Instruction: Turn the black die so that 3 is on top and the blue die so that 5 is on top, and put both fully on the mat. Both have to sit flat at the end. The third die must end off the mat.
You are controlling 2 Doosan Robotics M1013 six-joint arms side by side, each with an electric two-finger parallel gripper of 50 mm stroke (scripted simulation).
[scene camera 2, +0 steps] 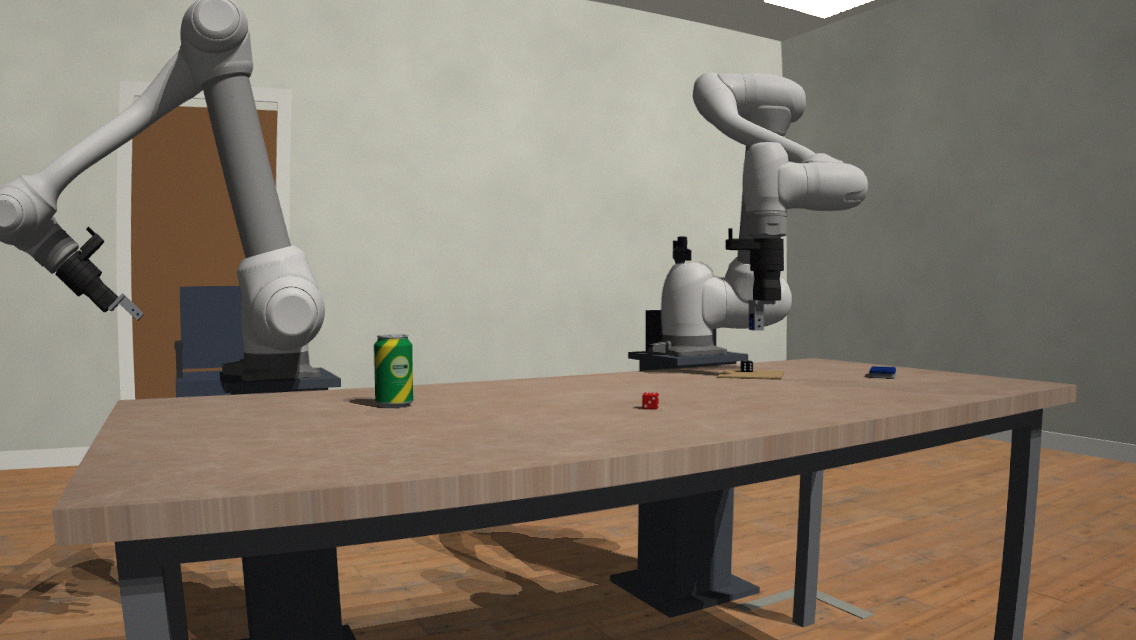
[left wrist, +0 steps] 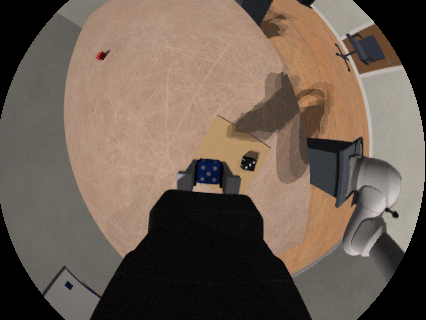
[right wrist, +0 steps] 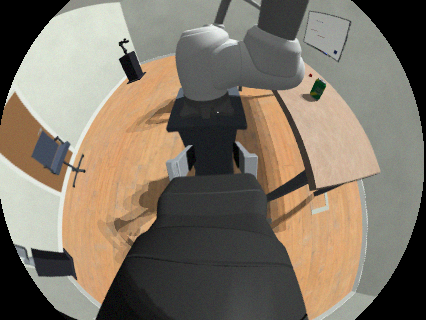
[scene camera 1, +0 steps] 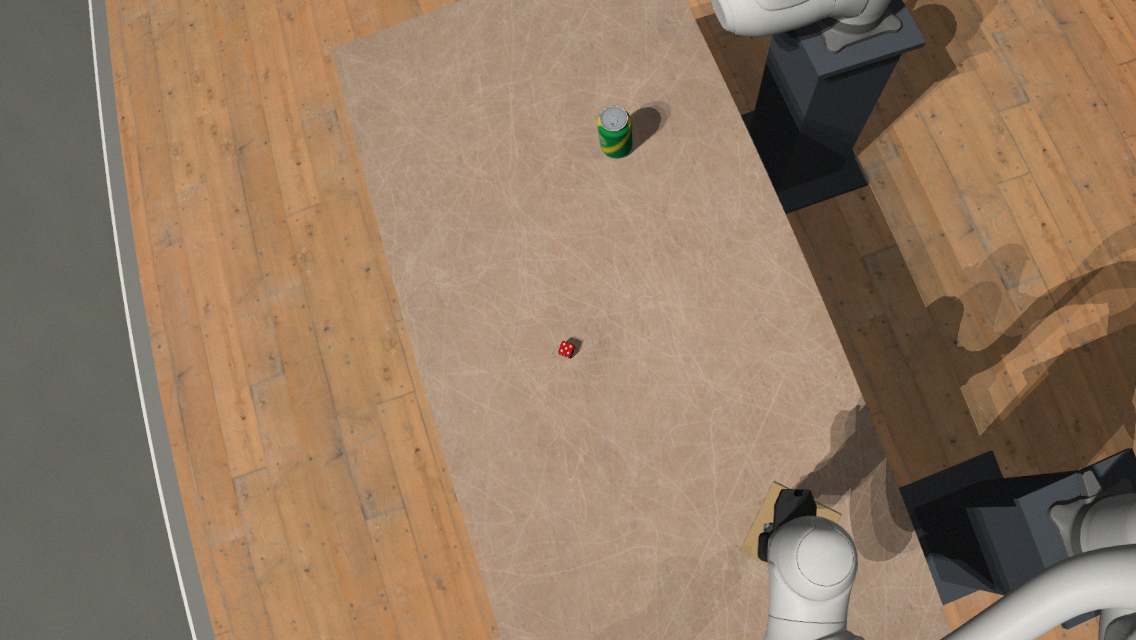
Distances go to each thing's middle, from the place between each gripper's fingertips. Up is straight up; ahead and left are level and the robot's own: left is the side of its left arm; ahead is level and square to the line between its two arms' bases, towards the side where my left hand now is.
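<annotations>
My left hand [scene camera 2: 756, 329] is 20 mm to the right of the tan mat [scene camera 1: 765, 515] and 40 mm past it, and it is 120 mm above it. As for my right hand [scene camera 2: 141, 317], the mat is 530 mm ahead of it, 1280 mm to the left of it and 160 mm below it.
</annotations>
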